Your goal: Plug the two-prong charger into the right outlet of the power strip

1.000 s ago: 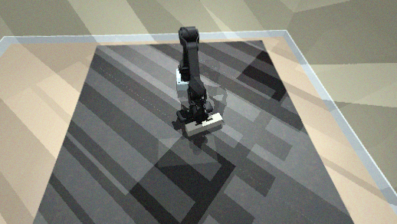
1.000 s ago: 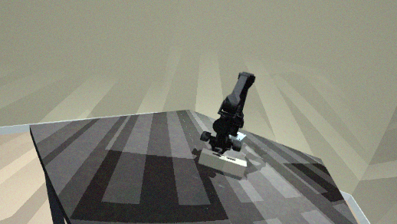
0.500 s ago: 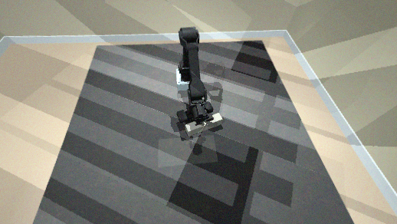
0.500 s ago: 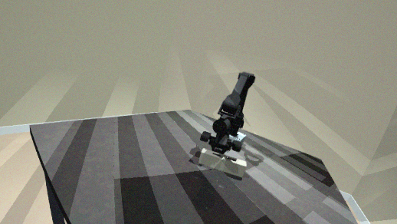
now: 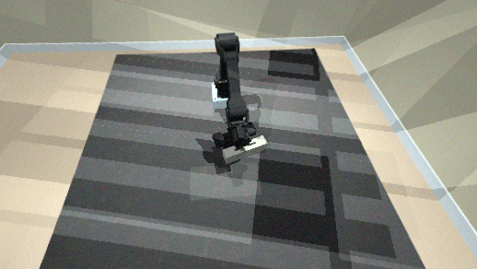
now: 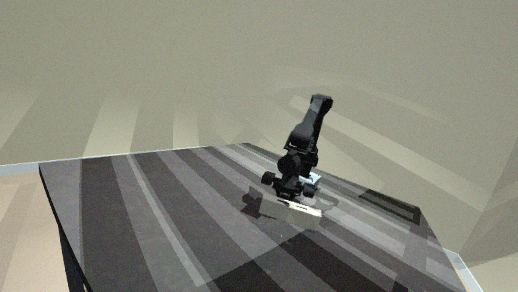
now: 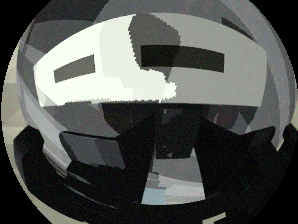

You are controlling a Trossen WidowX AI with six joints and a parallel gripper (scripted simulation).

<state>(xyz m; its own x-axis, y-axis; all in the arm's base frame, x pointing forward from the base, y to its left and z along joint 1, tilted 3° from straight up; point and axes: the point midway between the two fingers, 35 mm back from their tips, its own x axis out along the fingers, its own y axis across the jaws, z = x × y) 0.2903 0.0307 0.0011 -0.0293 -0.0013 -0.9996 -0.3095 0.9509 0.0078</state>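
The dark two-prong charger is 20 mm ahead of my gripper tip and 10 mm above it.
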